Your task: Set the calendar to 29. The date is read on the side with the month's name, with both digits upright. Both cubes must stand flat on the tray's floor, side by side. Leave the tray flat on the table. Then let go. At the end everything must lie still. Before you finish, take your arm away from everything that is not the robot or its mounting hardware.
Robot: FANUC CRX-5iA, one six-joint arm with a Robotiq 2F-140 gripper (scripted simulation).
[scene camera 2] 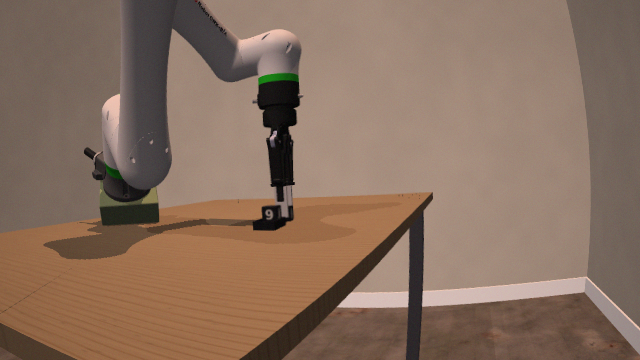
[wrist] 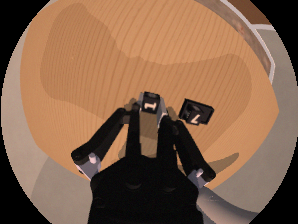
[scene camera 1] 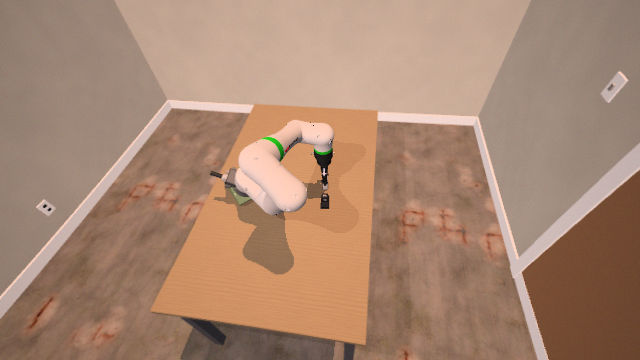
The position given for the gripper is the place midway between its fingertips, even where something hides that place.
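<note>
Scene camera 2 has the gripper [scene camera 2: 284,216] for you, and if you go by the wrist view, there's the gripper [wrist: 150,101] as well.
</note>
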